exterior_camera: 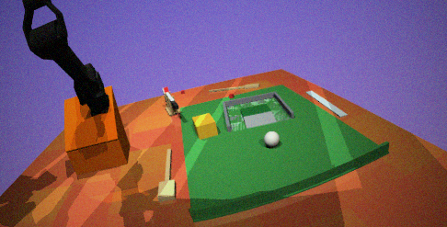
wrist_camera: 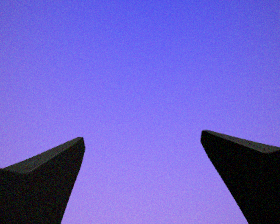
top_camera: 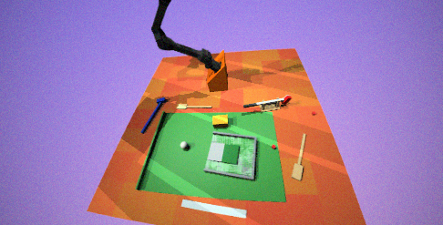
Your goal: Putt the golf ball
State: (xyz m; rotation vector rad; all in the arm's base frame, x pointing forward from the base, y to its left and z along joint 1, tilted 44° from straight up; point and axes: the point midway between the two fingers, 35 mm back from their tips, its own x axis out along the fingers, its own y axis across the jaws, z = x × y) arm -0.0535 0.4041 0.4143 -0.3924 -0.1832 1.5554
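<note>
The yellow block lies 32 cm ahead of my gripper tip, 1 cm to the right of it and 76 cm below it. From my gripper tip the other things lie so: white golf ball (48 cm ahead, 21 cm to the right, 76 cm below); then red putter (20 cm ahead, 28 cm to the left, 72 cm below); then wooden fence (20 cm ahead, 30 cm to the left, 75 cm below).
</note>
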